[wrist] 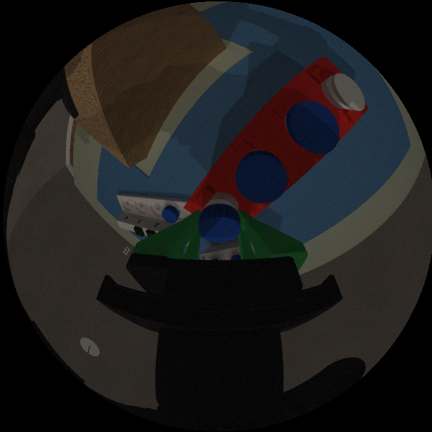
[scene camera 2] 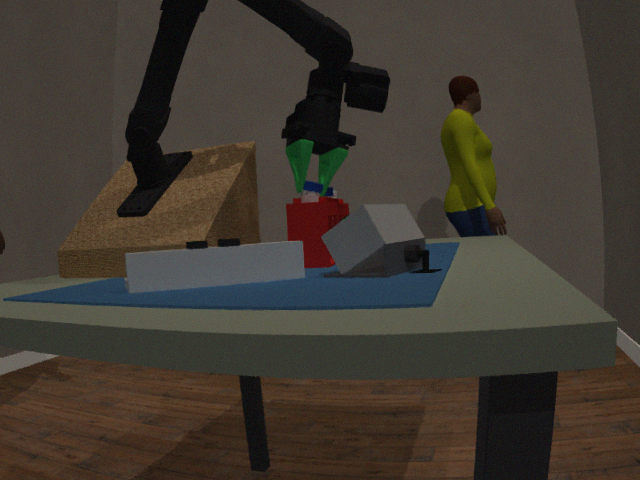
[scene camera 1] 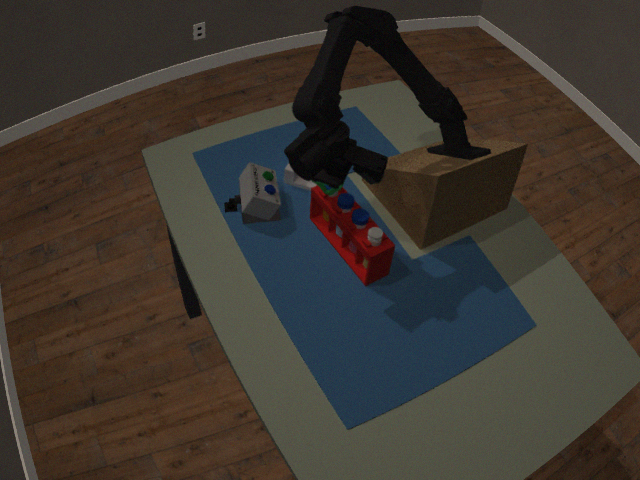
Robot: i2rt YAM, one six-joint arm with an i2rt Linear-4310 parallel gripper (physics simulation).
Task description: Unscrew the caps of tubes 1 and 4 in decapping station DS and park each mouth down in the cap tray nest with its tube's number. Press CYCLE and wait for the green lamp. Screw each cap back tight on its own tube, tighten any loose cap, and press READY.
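Places are measured from the arm's base along level axes (x right, y ahead, z up), in metres.
Pixels of known places: gripper, fingertip midpoint: (scene camera 2: 310,194) (scene camera 1: 330,187); arm's base at its link origin: (scene camera 2: 156,184) (scene camera 1: 458,152).
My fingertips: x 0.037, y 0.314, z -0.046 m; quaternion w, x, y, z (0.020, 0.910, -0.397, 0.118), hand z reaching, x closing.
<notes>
Ahead of a thing's pixels: the offset from my fingertips to its top centre.
My gripper (scene camera 1: 329,188) (scene camera 2: 312,192) (wrist: 219,215) has green fingers, shut on a blue cap @(dx -0.002, dy +0.002, dz +0.024 m) (scene camera 2: 312,186) (wrist: 220,225) at the end tube of the red rack @(dx -0.079, dy -0.011, dz -0.005 m) (scene camera 1: 381,264) (scene camera 2: 310,232) (wrist: 240,152). This cap leans slightly in scene camera 2, over a white neck. Two middle tubes bear blue caps @(dx -0.053, dy -0.008, dz +0.013 m) (scene camera 1: 345,202) @(dx -0.105, dy -0.014, dz +0.014 m) (scene camera 1: 360,217) (wrist: 261,176) (wrist: 312,127). The far end tube @(dx -0.157, dy -0.021, dz +0.012 m) (scene camera 1: 374,236) (wrist: 345,92) shows a white ringed top without a blue cap. The white cap tray @(dx +0.201, dy -0.067, dz -0.054 m) (scene camera 1: 297,176) (scene camera 2: 214,267) (wrist: 150,198) holds a blue cap (wrist: 170,214) at its end beside label 2. Its lamps (wrist: 139,231) (wrist: 150,233) look dark.
The grey button box @(dx +0.111, dy +0.122, dz -0.024 m) (scene camera 1: 258,198) (scene camera 2: 372,222) with a green button @(dx +0.127, dy +0.095, dz -0.033 m) (scene camera 1: 268,176) and a blue button @(dx +0.084, dy +0.107, dz -0.033 m) (scene camera 1: 269,189) stands near the rack. A wooden wedge block (scene camera 1: 465,191) (scene camera 2: 170,222) (wrist: 150,85) under the arm's base stands on the rack's other side. A person (scene camera 2: 467,160) stands behind the table.
</notes>
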